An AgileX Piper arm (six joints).
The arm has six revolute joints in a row. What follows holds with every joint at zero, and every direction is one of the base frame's. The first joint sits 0.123 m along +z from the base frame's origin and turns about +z. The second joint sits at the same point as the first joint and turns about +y. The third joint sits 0.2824 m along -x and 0.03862 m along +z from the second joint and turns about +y. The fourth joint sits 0.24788 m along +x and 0.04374 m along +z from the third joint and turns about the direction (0.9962, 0, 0.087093). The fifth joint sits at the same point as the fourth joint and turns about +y. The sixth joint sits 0.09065 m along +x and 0.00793 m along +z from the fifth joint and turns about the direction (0.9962, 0, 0.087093). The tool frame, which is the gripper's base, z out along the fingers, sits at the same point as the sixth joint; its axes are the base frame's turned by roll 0, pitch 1.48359 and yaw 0 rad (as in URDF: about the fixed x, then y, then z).
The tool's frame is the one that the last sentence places.
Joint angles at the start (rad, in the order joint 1, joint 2, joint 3, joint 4, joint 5, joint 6):
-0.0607, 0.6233, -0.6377, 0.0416, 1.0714, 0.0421
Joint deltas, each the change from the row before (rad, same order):
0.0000, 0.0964, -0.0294, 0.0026, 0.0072, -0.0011
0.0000, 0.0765, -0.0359, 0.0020, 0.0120, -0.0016
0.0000, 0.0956, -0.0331, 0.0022, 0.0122, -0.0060
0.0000, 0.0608, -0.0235, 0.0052, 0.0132, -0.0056
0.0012, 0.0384, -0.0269, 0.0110, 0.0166, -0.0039
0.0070, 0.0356, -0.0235, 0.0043, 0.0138, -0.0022
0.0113, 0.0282, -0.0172, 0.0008, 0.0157, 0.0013
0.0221, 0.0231, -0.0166, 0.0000, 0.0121, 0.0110
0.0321, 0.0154, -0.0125, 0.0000, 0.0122, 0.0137
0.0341, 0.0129, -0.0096, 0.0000, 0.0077, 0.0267
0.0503, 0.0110, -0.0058, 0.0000, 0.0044, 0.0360
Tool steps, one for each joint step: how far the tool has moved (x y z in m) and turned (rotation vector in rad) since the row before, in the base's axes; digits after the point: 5 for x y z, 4 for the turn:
0.01674, -0.00080, -0.00127, 0.0065, 0.0739, 0.0014
0.01382, -0.00066, 0.00120, 0.0044, 0.0524, 0.0020
0.01724, -0.00085, -0.00340, 0.0042, 0.0743, 0.0059
0.01084, -0.00021, -0.00255, 0.0062, 0.0499, 0.0054
0.00736, 0.00068, 0.00121, 0.0114, 0.0272, 0.0046
0.00693, 0.00113, 0.00046, 0.0051, 0.0255, 0.0095
0.00498, 0.00177, -0.00035, 0.0026, 0.0267, 0.0110
0.00440, 0.00370, 0.00031, 0.0035, 0.0192, 0.0123
0.00258, 0.00566, 0.00044, 0.0035, 0.0159, 0.0197
0.00206, 0.00616, 0.00015, 0.0058, 0.0129, 0.0087
0.00107, 0.00918, -0.00050, 0.0070, 0.0125, 0.0155

